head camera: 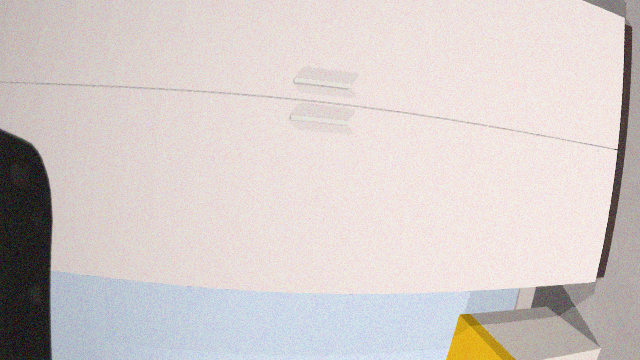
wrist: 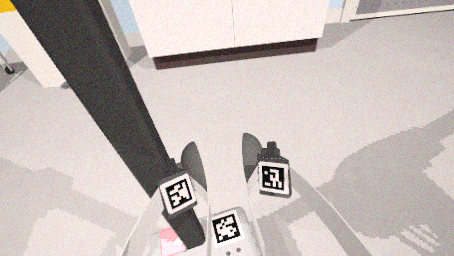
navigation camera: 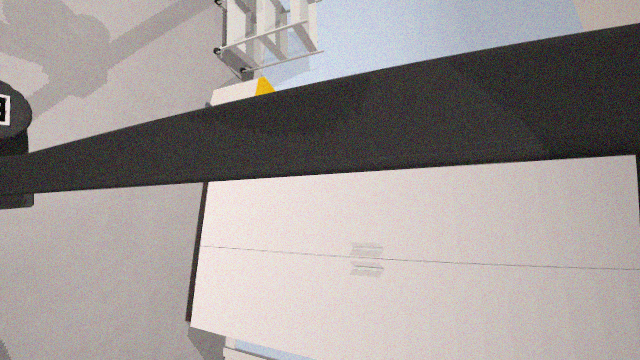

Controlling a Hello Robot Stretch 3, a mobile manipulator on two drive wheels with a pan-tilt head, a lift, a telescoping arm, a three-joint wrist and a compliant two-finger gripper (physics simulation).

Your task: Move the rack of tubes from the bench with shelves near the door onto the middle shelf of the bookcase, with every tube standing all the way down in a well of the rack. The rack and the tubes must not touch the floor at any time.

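Places are measured from the robot's base along level axes (x up, y right, z ahead), in centimetres.
Pixels of known places: gripper, fingertip midpoint: (wrist: 222, 154).
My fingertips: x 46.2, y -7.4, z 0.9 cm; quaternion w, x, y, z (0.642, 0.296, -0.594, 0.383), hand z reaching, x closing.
Note:
Behind a point stands the place of what it marks.
My gripper (wrist: 222, 154) {y -7.4, x 46.2, z 0.9 cm} is open in the wrist view, its two dark fingertips apart over the floor with no object between them. The rack, the tubes, the bench with shelves and the bookcase do not show in the head, navigation or wrist views.
A white two-door cabinet (head camera: 320, 200) {y -106.5, x 109.1, z 7.9 cm} (navigation camera: 425, 215) {y -105.7, x 136.2, z 11.3 cm} (wrist: 230, 25) {y -101.9, x 21.5, z 28.3 cm} with a dark base stands by the blue wall. Near it is a white and yellow block-shaped thing (head camera: 545, 330) {y -130.9, x 15.2, z -34.5 cm} (navigation camera: 235, 92) {y -124.6, x 22.4, z -71.4 cm}. A white wheeled cart (navigation camera: 270, 37) {y -145.2, x 39.7, z -119.9 cm} stands beyond. My dark mast (wrist: 95, 90) {y -11.6, x 52.4, z -7.0 cm} crosses the wrist view.

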